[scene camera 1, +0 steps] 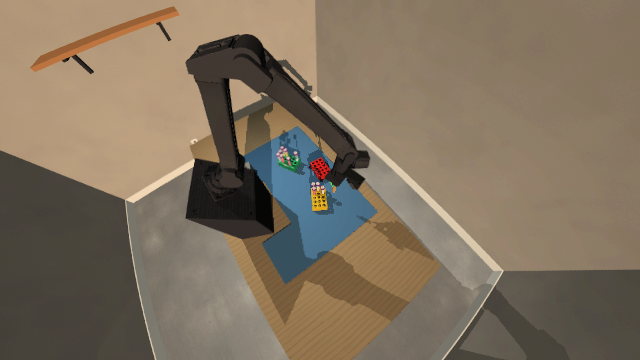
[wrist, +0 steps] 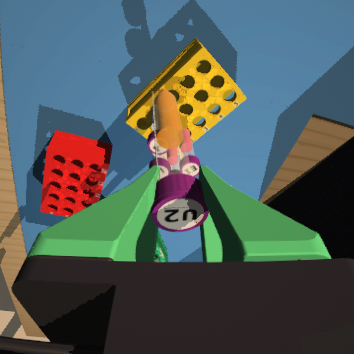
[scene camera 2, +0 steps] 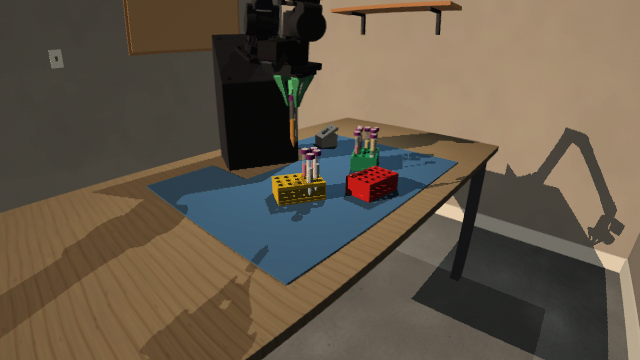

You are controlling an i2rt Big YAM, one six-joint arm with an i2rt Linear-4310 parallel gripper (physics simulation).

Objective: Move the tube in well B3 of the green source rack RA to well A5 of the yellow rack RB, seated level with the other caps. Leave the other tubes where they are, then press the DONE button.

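Pixels of known places: gripper, fingertip midpoint: [scene camera 1: 333,184] [wrist: 178,175] [scene camera 2: 293,106]; arm's base, origin of the base link: [scene camera 1: 218,185] [scene camera 2: 255,50].
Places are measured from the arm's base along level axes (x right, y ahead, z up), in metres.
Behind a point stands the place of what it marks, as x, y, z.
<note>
My gripper [scene camera 1: 332,184] @[0.307, 0.362, -0.133] [scene camera 2: 293,103] @[0.307, 0.362, -0.133] [wrist: 178,175] @[0.307, 0.362, -0.133] is shut on a purple-capped tube marked U2 [scene camera 1: 334,189] @[0.318, 0.361, -0.170] [scene camera 2: 293,131] @[0.318, 0.369, -0.187] [wrist: 181,215] @[0.309, 0.364, -0.105]. The tube hangs nearly upright with its orange lower end down. Its tip is above the yellow rack [scene camera 1: 320,209] @[0.292, 0.285, -0.363] [scene camera 2: 287,188] @[0.299, 0.333, -0.341] [wrist: 215,95] @[0.261, 0.294, -0.338] and clear of it. Several purple-capped tubes [scene camera 2: 310,167] @[0.246, 0.369, -0.296] [wrist: 190,166] @[0.211, 0.330, -0.262] stand at one end of that rack; in the wrist view the held tube partly hides them and some wells. The wells at the end marked 5 look empty. The green rack [scene camera 1: 290,166] @[-0.037, 0.367, -0.337] [scene camera 2: 362,163] @[-0.019, 0.408, -0.359] holds several tubes.
A red rack [scene camera 1: 320,165] @[0.104, 0.501, -0.340] [scene camera 2: 381,190] @[0.124, 0.523, -0.374] [wrist: 80,137] @[0.174, 0.475, -0.384] with no tubes visible stands beside the yellow rack on the blue mat [scene camera 1: 340,220] @[0.418, 0.317, -0.388] [scene camera 2: 240,225] @[0.443, 0.297, -0.388]. A grey box with a slanted top [scene camera 2: 326,139] @[-0.212, 0.173, -0.354] stands at the back; no DONE lettering is readable. The black arm base [scene camera 2: 260,125] @[0.086, 0.080, -0.247] stands behind the mat.
</note>
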